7 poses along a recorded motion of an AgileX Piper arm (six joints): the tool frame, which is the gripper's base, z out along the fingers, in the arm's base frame.
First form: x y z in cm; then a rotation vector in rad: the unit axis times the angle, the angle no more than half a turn.
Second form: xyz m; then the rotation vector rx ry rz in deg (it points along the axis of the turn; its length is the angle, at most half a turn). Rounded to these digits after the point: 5 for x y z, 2 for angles.
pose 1, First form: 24.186 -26.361 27.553 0.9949 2.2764 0.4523
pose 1, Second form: 0.24186 -0.26361 0.27553 57.00 130.43 25.91
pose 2, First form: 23.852 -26.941 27.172 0.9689 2.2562 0.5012
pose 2, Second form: 0.23852 -0.26941 0.27172 55.51 129.27 28.72
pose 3, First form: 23.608 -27.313 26.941 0.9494 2.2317 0.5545
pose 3, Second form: 0.23608 -0.27313 0.26941 54.40 127.87 31.77
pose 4, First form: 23.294 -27.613 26.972 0.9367 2.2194 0.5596
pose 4, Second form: 0.23294 -0.27613 0.26972 53.67 127.16 32.06
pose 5, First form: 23.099 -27.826 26.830 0.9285 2.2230 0.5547
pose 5, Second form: 0.23099 -0.27826 0.26830 53.20 127.37 31.78
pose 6, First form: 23.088 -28.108 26.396 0.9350 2.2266 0.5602
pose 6, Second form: 0.23088 -0.28108 0.26396 53.57 127.57 32.10
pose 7, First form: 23.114 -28.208 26.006 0.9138 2.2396 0.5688
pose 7, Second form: 0.23114 -0.28208 0.26006 52.36 128.32 32.59
